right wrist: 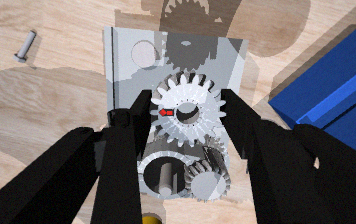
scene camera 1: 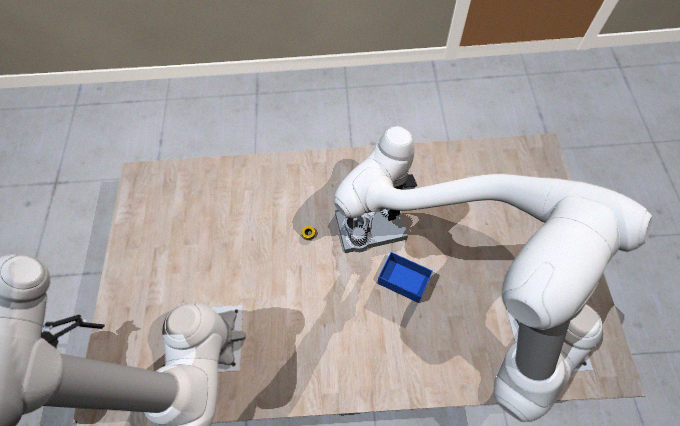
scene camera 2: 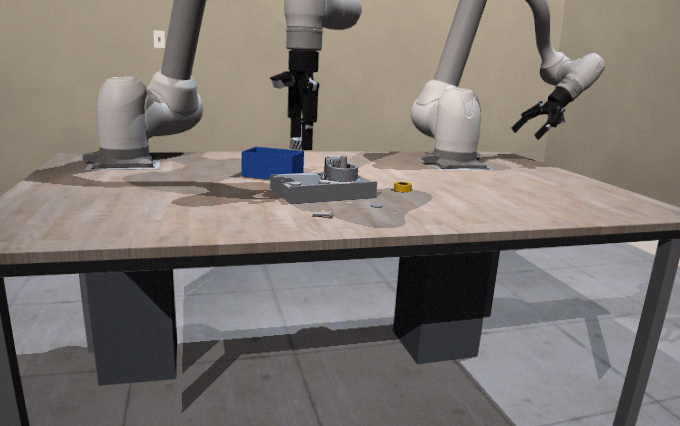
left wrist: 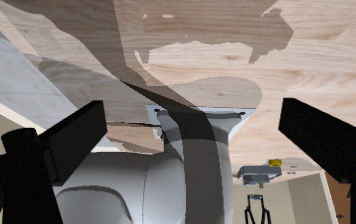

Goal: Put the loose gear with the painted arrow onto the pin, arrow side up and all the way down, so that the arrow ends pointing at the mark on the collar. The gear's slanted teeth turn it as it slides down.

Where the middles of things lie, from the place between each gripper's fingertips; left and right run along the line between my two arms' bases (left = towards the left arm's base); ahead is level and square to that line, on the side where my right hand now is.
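The loose gear [right wrist: 181,87] is 2 cm below my right hand [scene camera 2: 301,147], and there's a blue bin [scene camera 2: 256,165] that sits 22 cm behind that same hand, 5 cm to the right of it and 13 cm below it. Going by its middle, the gear is nearer to my right hand than to my left gripper.
As for the blue bin and my left gripper [scene camera 2: 524,133], the gripper is 1000 mm to the left of the bin, 260 mm short of it and 100 mm above it. The loose gear, if you count from my left hand, is 950 mm to the right, 480 mm ahead and 10 mm above.
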